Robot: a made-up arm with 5 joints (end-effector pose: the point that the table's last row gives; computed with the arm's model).
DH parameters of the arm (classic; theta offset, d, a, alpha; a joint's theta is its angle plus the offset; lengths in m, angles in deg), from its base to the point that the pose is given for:
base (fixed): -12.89 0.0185 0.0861 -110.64
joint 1: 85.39 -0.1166 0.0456 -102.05
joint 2: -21.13 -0.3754 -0.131 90
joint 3: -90 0.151 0.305 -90
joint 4: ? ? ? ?
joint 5: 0 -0.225 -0.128 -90
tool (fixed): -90 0.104 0 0
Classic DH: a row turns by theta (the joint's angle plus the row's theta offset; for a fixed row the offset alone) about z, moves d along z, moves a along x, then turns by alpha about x.
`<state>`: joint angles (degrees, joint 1 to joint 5).
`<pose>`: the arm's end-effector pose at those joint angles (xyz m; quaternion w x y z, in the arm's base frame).
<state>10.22 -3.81 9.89 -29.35 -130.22</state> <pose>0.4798 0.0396 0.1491 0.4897 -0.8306 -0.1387 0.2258</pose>
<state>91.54 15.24 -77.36 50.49 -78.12</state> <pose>0.5415 0.0938 -0.2419 0.5782 -0.5856 0.3983 -0.4051</pose>
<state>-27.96 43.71 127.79 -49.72 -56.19</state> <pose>0.5128 -0.0954 0.1601 0.6774 -0.2157 0.6546 0.2572</pose>
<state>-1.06 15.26 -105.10 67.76 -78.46</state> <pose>0.1828 0.3601 0.3077 0.6668 -0.0604 -0.3908 -0.6317</pose>
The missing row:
joint 4: -90 -0.017 0.048 -90
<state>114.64 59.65 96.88 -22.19 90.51</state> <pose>-0.0504 -0.0997 -0.1680 0.1773 0.1548 -0.6474 0.7248</pose>
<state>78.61 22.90 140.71 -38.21 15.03</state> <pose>0.0183 -0.2364 -0.2222 0.3245 -0.3547 -0.8349 0.2678</pose>
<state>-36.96 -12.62 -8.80 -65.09 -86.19</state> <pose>0.2829 -0.0736 0.5058 0.4161 -0.5881 -0.6538 0.2316</pose>
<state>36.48 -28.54 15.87 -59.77 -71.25</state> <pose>0.5524 -0.3839 -0.0738 0.9306 -0.0985 -0.0491 0.3492</pose>
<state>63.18 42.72 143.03 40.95 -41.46</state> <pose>0.0378 0.0497 -0.4223 0.3992 0.2733 -0.8502 -0.2074</pose>
